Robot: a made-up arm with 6 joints.
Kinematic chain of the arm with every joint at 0, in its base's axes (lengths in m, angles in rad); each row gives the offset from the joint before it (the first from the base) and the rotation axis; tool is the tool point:
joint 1: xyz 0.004 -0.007 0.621 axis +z
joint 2: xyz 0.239 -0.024 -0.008 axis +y
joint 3: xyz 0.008 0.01 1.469 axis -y
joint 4: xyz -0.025 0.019 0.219 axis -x
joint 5: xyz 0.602 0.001 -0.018 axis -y
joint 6: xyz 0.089 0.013 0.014 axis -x
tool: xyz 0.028 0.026 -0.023
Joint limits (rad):
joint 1: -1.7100..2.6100
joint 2: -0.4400..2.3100
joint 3: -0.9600..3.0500
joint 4: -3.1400..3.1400
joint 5: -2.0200..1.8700
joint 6: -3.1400..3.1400
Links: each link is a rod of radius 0.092 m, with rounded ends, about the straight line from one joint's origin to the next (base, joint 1, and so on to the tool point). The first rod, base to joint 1, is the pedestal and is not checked.
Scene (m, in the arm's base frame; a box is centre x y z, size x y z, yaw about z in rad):
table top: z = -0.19
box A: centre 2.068 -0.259 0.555 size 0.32 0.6 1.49 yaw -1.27
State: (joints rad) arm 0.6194 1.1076 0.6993 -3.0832 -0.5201 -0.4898
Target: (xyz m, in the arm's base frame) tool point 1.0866 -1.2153 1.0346
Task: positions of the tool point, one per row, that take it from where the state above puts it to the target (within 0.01 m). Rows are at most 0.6 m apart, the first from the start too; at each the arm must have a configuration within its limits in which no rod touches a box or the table.
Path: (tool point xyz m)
1: 2.0958 0.7835 1.3996
2: 2.1513 0.2520 1.5328
3: 2.0680 -0.2590 1.6592
4: 1.9920 -0.5455 1.5078
5: 1.8408 -0.8003 1.3613
6: 1.6269 -1.0051 1.2284
7: 1.3684 -1.1456 1.1173
8: 1.0866 -1.2153 1.0346

